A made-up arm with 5 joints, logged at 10 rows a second.
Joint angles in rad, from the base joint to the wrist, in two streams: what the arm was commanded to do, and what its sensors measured. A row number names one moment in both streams.
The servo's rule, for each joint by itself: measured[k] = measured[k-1] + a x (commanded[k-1-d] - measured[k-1]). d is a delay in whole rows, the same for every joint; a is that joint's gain. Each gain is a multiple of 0.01, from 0.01 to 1. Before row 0 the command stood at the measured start. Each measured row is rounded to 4 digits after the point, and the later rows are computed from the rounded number. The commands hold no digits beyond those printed.
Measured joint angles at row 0:
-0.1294, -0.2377, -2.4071, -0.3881, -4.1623
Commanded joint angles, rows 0 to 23:
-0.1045, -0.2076, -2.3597, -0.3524, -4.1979
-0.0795, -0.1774, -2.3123, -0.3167, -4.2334
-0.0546, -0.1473, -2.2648, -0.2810, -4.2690
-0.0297, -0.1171, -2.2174, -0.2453, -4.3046
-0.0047, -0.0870, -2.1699, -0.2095, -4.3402
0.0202, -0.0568, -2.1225, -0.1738, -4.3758
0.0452, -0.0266, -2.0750, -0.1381, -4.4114
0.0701, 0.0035, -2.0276, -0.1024, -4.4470
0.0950, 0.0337, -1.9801, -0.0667, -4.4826
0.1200, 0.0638, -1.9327, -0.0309, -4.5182
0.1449, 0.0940, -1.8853, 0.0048, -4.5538
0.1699, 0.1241, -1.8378, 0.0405, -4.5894
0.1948, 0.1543, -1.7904, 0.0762, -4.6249
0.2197, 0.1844, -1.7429, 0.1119, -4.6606
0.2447, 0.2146, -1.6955, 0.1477, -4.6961
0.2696, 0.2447, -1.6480, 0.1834, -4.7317
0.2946, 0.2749, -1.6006, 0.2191, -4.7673
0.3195, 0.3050, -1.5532, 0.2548, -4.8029
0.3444, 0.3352, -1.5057, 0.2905, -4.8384
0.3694, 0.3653, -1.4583, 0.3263, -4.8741
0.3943, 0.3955, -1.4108, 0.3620, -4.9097
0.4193, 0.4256, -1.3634, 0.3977, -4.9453
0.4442, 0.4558, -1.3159, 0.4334, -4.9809
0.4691, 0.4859, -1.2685, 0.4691, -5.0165
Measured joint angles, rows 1 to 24:
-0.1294, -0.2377, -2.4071, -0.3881, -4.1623
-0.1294, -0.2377, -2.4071, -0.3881, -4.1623
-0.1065, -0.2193, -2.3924, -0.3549, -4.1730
-0.0817, -0.1937, -2.3676, -0.3194, -4.1911
-0.0568, -0.1654, -2.3357, -0.2837, -4.2145
-0.0319, -0.1359, -2.2990, -0.2480, -4.2415
-0.0069, -0.1061, -2.2590, -0.2122, -4.2711
0.0180, -0.0760, -2.2167, -0.1765, -4.3025
0.0430, -0.0459, -2.1728, -0.1408, -4.3352
0.0679, -0.0158, -2.1278, -0.1051, -4.3687
0.0928, 0.0144, -2.0820, -0.0694, -4.4029
0.1178, 0.0445, -2.0357, -0.0336, -4.4375
0.1427, 0.0747, -1.9891, 0.0021, -4.4724
0.1677, 0.1048, -1.9422, 0.0378, -4.5075
0.1926, 0.1350, -1.8951, 0.0735, -4.5427
0.2175, 0.1651, -1.8479, 0.1092, -4.5781
0.2425, 0.1953, -1.8007, 0.1450, -4.6135
0.2674, 0.2254, -1.7534, 0.1807, -4.6490
0.2924, 0.2556, -1.7060, 0.2164, -4.6845
0.3173, 0.2857, -1.6586, 0.2521, -4.7200
0.3422, 0.3159, -1.6112, 0.2878, -4.7555
0.3672, 0.3460, -1.5638, 0.3236, -4.7911
0.3921, 0.3762, -1.5164, 0.3593, -4.8267
0.4171, 0.4063, -1.4690, 0.3950, -4.8623
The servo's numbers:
d 2
a 0.92 0.61 0.31 0.93 0.30

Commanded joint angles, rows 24 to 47:
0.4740, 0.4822, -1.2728, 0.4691, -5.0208
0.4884, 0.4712, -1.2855, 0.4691, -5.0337
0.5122, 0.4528, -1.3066, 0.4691, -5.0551
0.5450, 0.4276, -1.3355, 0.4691, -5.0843
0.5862, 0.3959, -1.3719, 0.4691, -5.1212
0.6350, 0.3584, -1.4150, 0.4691, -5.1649
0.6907, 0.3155, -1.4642, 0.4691, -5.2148
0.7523, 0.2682, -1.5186, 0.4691, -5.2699
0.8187, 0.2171, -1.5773, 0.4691, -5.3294
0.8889, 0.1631, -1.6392, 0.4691, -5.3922
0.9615, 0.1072, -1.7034, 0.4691, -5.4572
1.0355, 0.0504, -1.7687, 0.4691, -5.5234
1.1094, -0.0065, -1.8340, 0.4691, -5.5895
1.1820, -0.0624, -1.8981, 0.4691, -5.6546
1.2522, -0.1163, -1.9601, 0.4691, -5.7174
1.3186, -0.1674, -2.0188, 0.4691, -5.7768
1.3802, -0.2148, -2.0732, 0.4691, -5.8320
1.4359, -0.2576, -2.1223, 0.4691, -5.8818
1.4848, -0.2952, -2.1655, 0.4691, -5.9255
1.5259, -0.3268, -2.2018, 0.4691, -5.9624
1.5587, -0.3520, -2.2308, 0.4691, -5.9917
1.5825, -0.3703, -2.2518, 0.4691, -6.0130
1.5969, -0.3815, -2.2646, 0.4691, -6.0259
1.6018, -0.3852, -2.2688, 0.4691, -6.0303
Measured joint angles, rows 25 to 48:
0.4420, 0.4365, -1.4215, 0.4307, -4.8979
0.4669, 0.4666, -1.3741, 0.4664, -4.9335
0.4734, 0.4761, -1.3427, 0.4689, -4.9597
0.4872, 0.4731, -1.3250, 0.4691, -4.9819
0.5102, 0.4607, -1.3193, 0.4691, -5.0039
0.5422, 0.4405, -1.3243, 0.4691, -5.0280
0.5827, 0.4133, -1.3391, 0.4691, -5.0560
0.6308, 0.3798, -1.3626, 0.4691, -5.0887
0.6859, 0.3406, -1.3941, 0.4691, -5.1265
0.7470, 0.2964, -1.4327, 0.4691, -5.1695
0.8130, 0.2480, -1.4775, 0.4691, -5.2175
0.8828, 0.1962, -1.5276, 0.4691, -5.2699
0.9552, 0.1419, -1.5821, 0.4691, -5.3261
1.0291, 0.0861, -1.6399, 0.4691, -5.3853
1.1030, 0.0296, -1.7001, 0.4691, -5.4466
1.1757, -0.0265, -1.7615, 0.4691, -5.5090
1.2461, -0.0813, -1.8231, 0.4691, -5.5715
1.3128, -0.1338, -1.8838, 0.4691, -5.6331
1.3748, -0.1832, -1.9425, 0.4691, -5.6928
1.4310, -0.2286, -1.9982, 0.4691, -5.7495
1.4805, -0.2692, -2.0501, 0.4691, -5.8023
1.5223, -0.3043, -2.0971, 0.4691, -5.8503
1.5558, -0.3334, -2.1385, 0.4691, -5.8927
1.5804, -0.3559, -2.1736, 0.4691, -5.9288

